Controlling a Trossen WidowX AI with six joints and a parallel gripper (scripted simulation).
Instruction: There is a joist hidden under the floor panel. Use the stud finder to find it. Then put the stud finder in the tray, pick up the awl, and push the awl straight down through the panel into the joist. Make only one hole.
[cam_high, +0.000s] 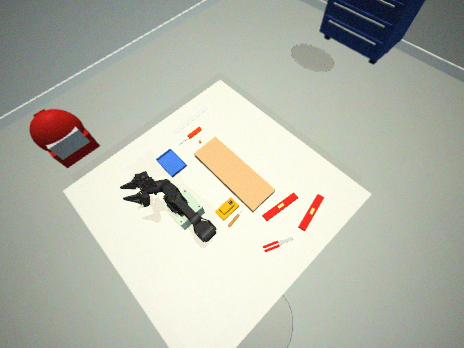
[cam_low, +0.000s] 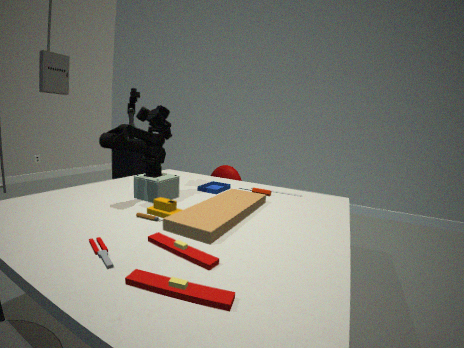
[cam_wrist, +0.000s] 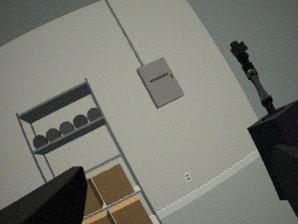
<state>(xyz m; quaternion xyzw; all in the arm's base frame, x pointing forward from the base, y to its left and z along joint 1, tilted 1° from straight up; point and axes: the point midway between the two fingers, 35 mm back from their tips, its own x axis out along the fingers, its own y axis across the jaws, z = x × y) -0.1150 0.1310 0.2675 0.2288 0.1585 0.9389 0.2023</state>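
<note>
Now: gripper tip 330 mm short of the yellow stud finder, 310 mm to the left of it and 340 mm above it. From my gripper tip the other things lie so: awl (310 mm ahead, 380 mm to the right, 380 mm below); then blue tray (330 mm ahead, 160 mm to the left, 370 mm below); then square indicator (340 mm ahead, 310 mm to the right, 330 mm below).
</note>
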